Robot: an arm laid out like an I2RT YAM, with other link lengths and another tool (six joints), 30 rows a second.
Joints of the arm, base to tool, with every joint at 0 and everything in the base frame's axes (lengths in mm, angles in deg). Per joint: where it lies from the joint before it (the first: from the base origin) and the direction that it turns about. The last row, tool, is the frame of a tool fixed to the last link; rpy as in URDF.
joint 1: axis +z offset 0 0 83.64
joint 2: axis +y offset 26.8 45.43 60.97
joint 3: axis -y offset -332.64 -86.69 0
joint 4: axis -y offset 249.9 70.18 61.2
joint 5: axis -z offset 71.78 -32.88 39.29
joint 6: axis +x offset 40.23 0 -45.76
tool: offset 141 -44 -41 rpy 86.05 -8.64 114.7
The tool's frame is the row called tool.
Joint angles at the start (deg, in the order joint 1, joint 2, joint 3, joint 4, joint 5, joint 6):
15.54, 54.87, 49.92, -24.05, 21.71, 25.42
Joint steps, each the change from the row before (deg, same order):
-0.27, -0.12, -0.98, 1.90, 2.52, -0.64
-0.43, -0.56, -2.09, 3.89, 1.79, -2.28
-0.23, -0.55, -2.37, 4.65, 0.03, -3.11
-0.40, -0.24, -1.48, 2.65, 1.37, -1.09
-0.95, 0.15, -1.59, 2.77, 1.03, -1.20
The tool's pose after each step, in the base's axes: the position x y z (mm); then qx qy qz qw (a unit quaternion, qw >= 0). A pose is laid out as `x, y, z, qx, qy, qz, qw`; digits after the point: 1 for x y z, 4 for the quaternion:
278.5, -26.7, 290.2, 0.6414, 0.4620, 0.5588, 0.2510
281.5, -35.0, 291.3, 0.6308, 0.4619, 0.5586, 0.2767
286.7, -37.5, 292.0, 0.6119, 0.4719, 0.5635, 0.2922
287.6, -43.8, 291.7, 0.6081, 0.4673, 0.5620, 0.3098
288.9, -51.8, 289.2, 0.6072, 0.4629, 0.5569, 0.3269

